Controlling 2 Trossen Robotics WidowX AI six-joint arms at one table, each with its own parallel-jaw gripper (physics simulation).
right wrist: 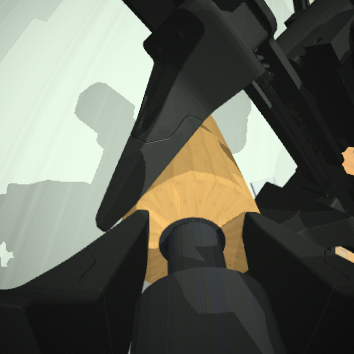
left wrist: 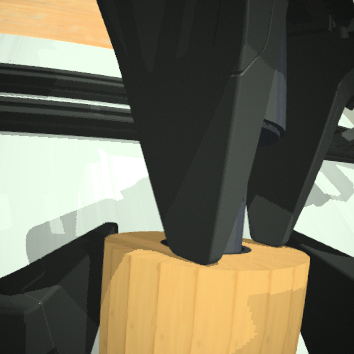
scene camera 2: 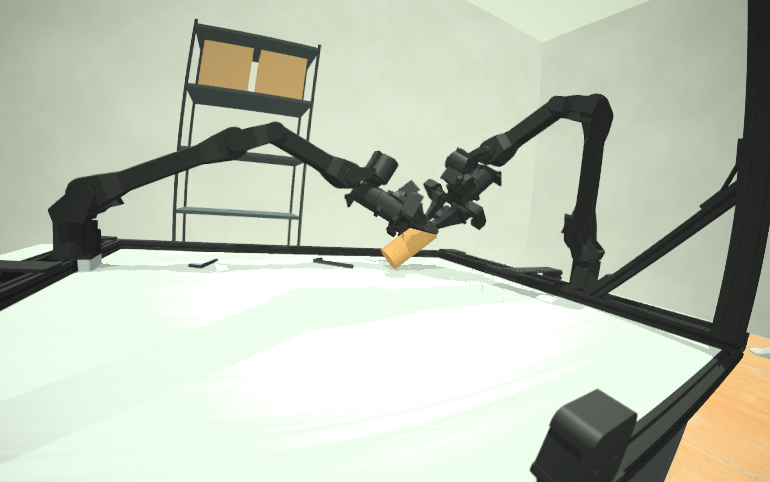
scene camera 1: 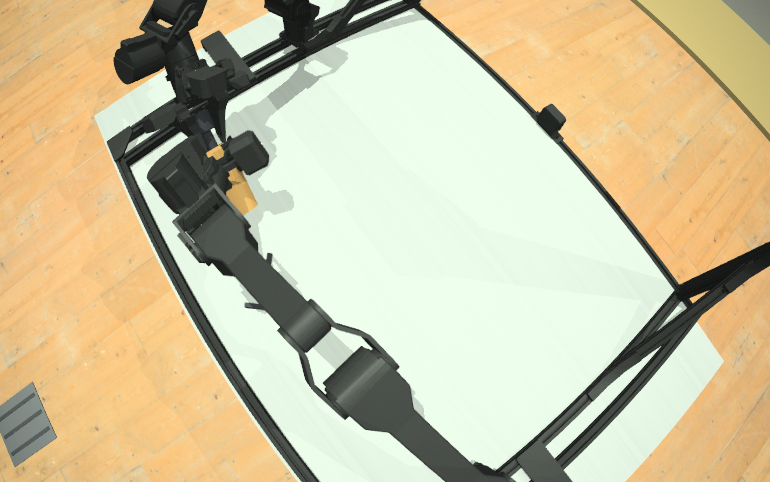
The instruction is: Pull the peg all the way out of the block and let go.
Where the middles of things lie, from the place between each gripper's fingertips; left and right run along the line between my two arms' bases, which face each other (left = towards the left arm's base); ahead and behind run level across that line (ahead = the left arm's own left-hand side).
Scene:
Right now my right hand is 2 cm to the left of the dark peg [right wrist: 199, 298]. From my right hand the other things lie so: wooden block [scene camera 2: 398, 251]: 5 cm below, 4 cm to the left.
My left gripper is now 20 mm below the dark peg. The rest, counted from my left hand: wooden block 60 mm to the left, 20 mm below.

